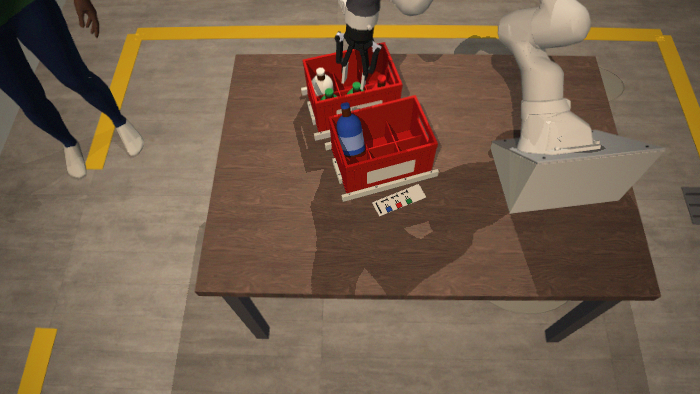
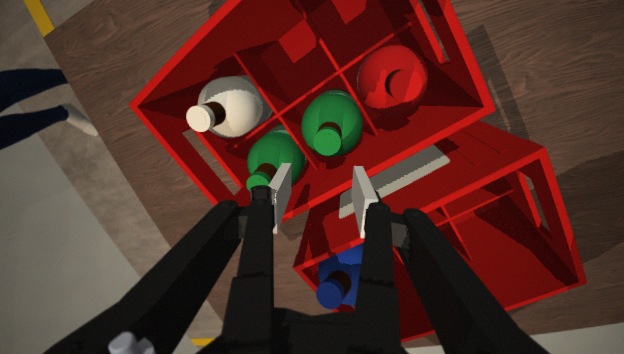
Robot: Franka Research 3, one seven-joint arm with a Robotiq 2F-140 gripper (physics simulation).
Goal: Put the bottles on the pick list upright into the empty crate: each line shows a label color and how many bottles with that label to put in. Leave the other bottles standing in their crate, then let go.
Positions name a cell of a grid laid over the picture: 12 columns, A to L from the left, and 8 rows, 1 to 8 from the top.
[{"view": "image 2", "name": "my gripper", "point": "G5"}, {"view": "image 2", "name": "blue bottle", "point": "G7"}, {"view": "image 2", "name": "red bottle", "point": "H2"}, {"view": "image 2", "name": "white bottle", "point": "E3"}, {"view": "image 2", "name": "green bottle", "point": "F4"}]
